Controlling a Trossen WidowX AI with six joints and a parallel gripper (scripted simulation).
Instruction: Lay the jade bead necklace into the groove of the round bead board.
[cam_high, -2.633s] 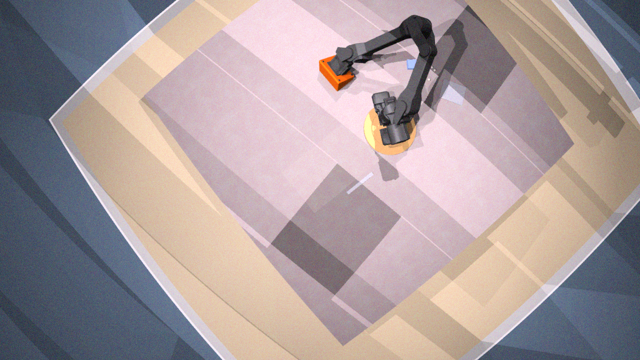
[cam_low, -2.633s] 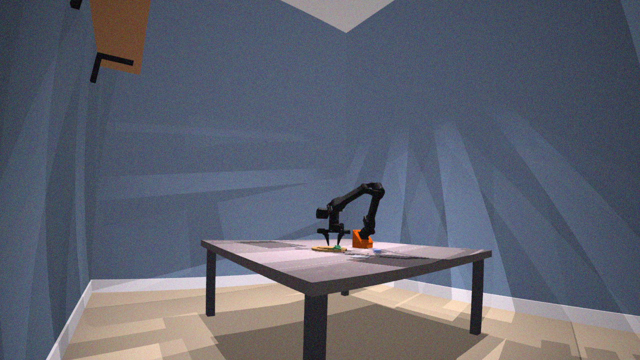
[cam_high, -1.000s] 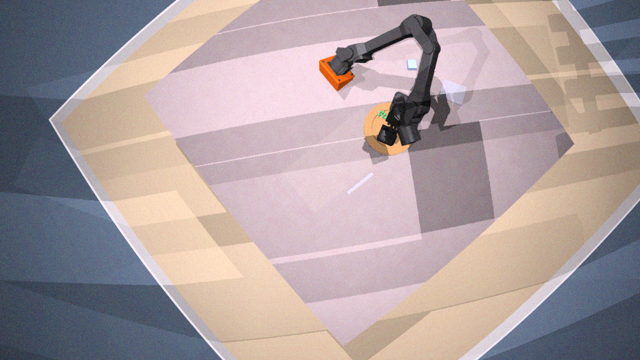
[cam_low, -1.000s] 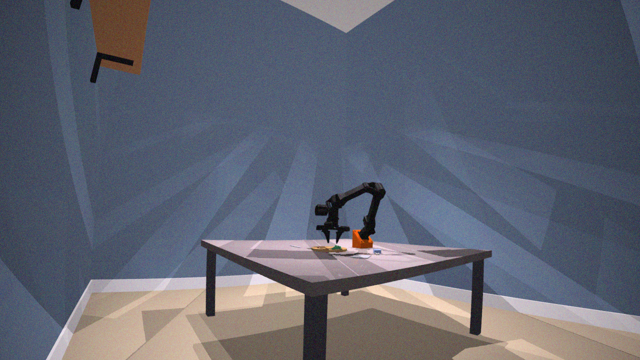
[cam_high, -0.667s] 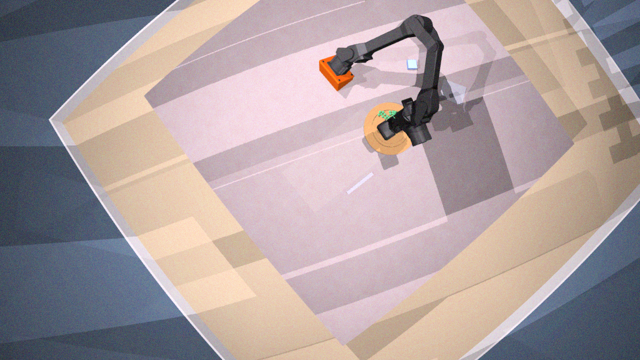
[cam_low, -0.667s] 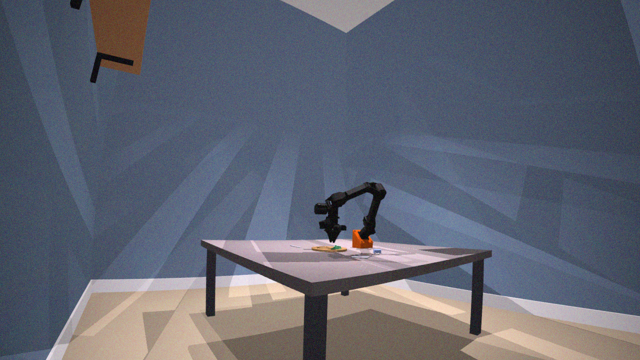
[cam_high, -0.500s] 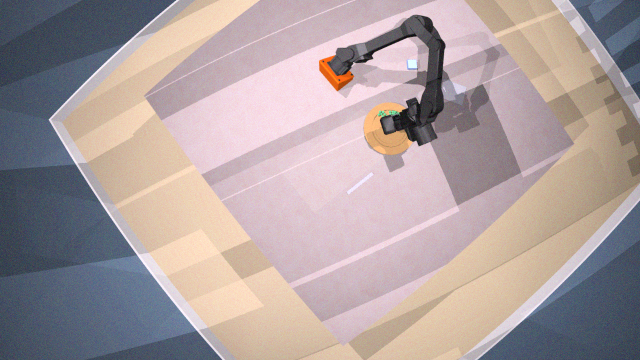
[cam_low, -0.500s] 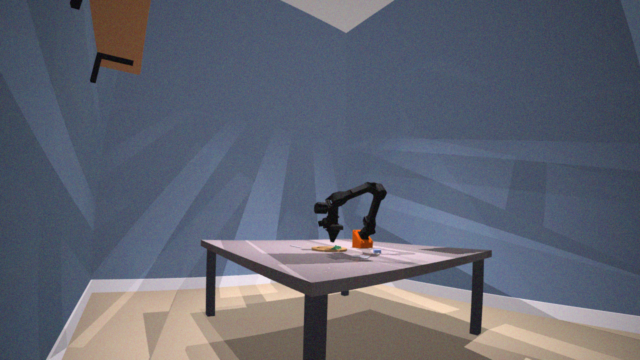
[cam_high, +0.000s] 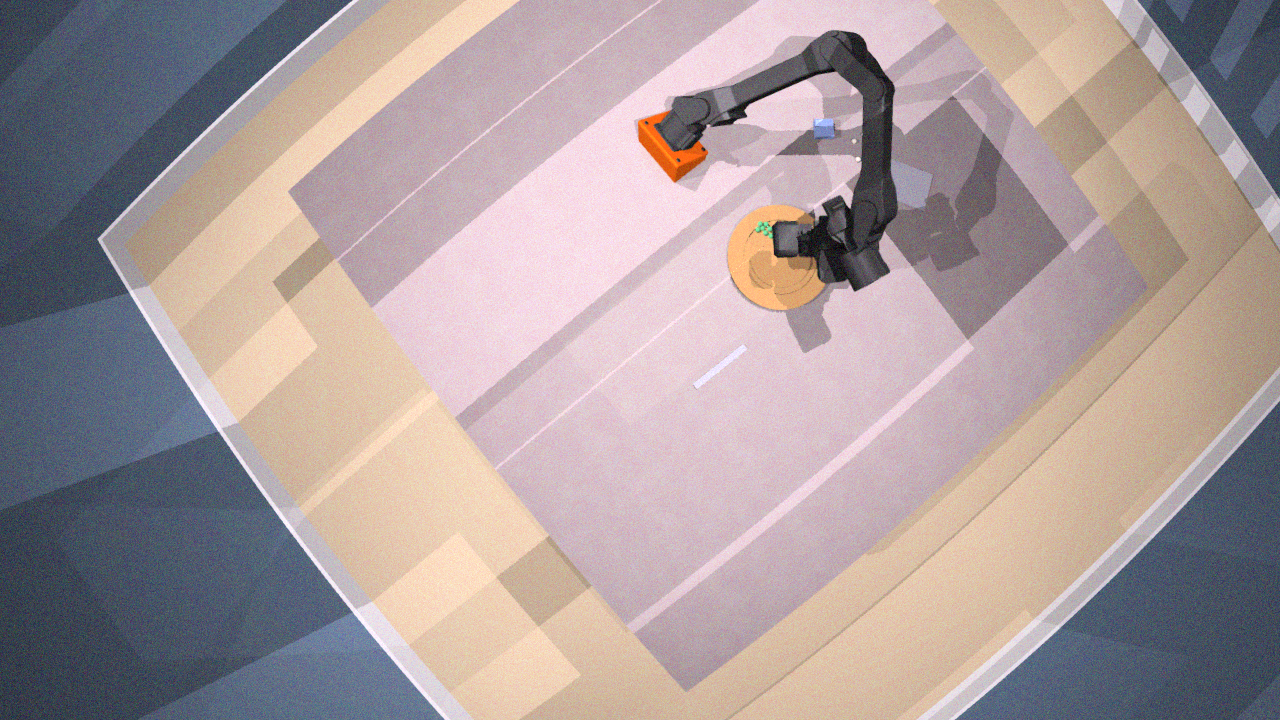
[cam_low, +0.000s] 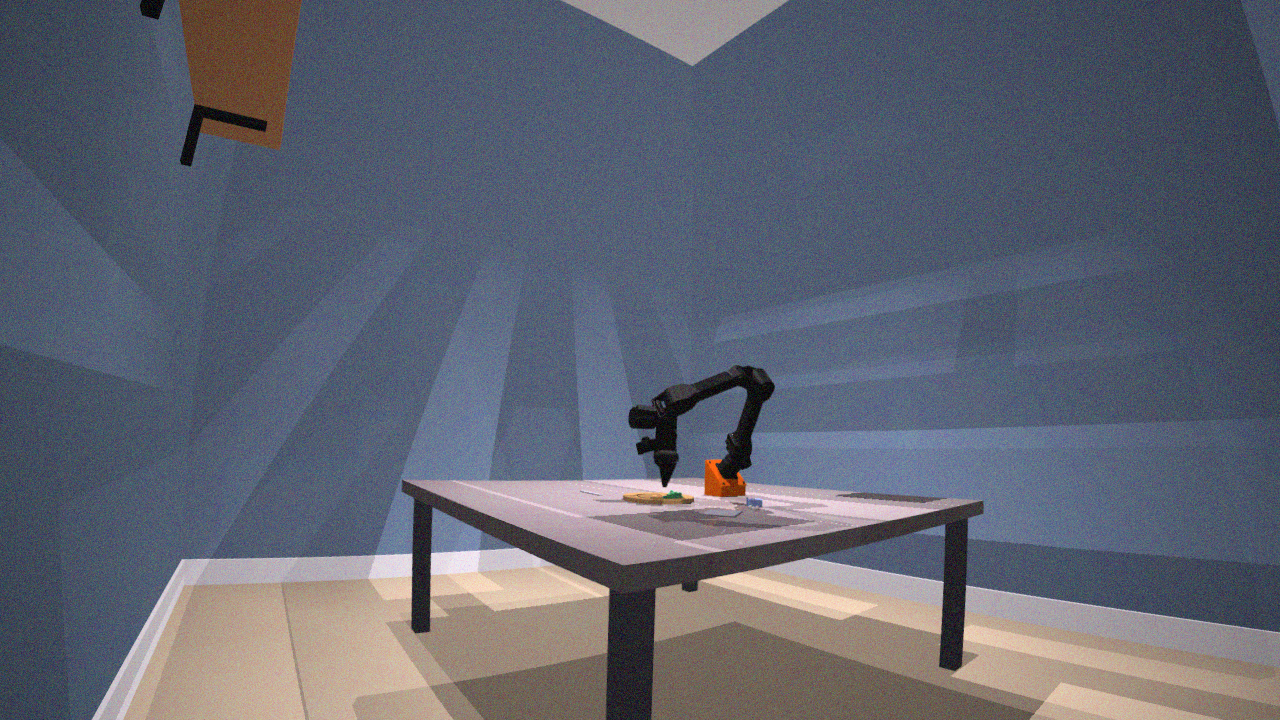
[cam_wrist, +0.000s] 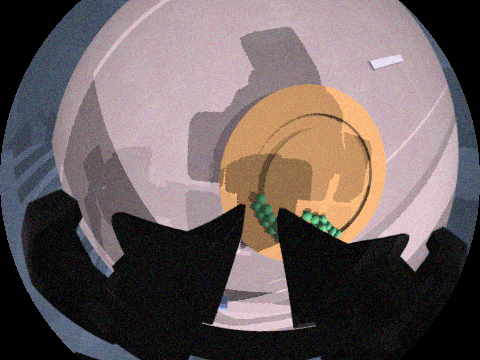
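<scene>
Right now my gripper tip is 60 mm to the left of the round tan bead board, 30 mm above it and 20 mm past it. The rest, counted from my gripper tip: white strip (270 mm to the right, 80 mm ahead, 40 mm below); then pale square sheet (240 mm to the left, 40 mm below); then blue cube (180 mm behind, 170 mm to the left, 30 mm below).
</scene>
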